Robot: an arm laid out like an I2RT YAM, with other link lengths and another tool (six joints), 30 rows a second.
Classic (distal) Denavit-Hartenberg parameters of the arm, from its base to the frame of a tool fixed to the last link. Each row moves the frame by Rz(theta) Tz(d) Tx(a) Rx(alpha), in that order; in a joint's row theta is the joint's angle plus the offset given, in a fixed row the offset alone. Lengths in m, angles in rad.
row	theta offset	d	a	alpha
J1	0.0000	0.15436	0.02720	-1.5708
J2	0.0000	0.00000	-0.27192	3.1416
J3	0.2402	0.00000	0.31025	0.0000
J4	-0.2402	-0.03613	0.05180	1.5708
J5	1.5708	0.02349	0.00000	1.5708
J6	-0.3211	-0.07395	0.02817	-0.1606
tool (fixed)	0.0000	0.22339	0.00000	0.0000
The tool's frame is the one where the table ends.
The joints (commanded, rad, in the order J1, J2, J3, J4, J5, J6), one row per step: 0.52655 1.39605 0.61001 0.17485 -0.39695 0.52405; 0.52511 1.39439 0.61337 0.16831 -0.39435 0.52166; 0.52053 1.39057 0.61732 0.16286 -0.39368 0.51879; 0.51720 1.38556 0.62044 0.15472 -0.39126 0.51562; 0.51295 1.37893 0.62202 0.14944 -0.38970 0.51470; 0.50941 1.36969 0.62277 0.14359 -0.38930 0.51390; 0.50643 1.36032 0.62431 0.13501 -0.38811 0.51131; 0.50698 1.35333 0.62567 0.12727 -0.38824 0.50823; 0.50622 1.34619 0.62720 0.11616 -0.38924 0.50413
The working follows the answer.
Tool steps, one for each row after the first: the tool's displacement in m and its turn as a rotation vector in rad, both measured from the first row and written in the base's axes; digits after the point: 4 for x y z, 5 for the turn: 0.0008 -0.0007 0.0010 -0.00315 -0.00114 -0.00230; 0.0026 -0.0018 0.0032 -0.00366 -0.00537 -0.00591; 0.0038 -0.0031 0.0051 -0.00635 -0.00830 -0.00955; 0.0050 -0.0045 0.0073 -0.00612 -0.01192 -0.01460; 0.0057 -0.0057 0.0100 -0.00467 -0.01618 -0.01807; 0.0062 -0.0070 0.0128 -0.00535 -0.02036 -0.02068; 0.0057 -0.0072 0.0148 -0.00643 -0.02304 -0.01841; 0.0050 -0.0079 0.0165 -0.00907 -0.02354 -0.01617
Tool pose at each row, in the base's axes (x y z in m, rotation vector in rad; rounded; the steps above come from the unrounded poses): 0.2808 0.2488 0.0967 -1.99215 1.08826 0.02442; 0.2817 0.2482 0.0977 -1.99349 1.09049 0.02037; 0.2835 0.2470 0.0999 -1.99115 1.09148 0.01396; 0.2846 0.2457 0.1018 -1.99099 1.09378 0.00766; 0.2858 0.2443 0.1040 -1.98730 1.09643 0.00151; 0.2865 0.2431 0.1068 -1.98327 1.09683 -0.00378; 0.2870 0.2418 0.1095 -1.98163 1.09687 -0.00969; 0.2865 0.2417 0.1115 -1.98333 1.09313 -0.01174; 0.2859 0.2410 0.1132 -1.98681 1.09115 -0.01249

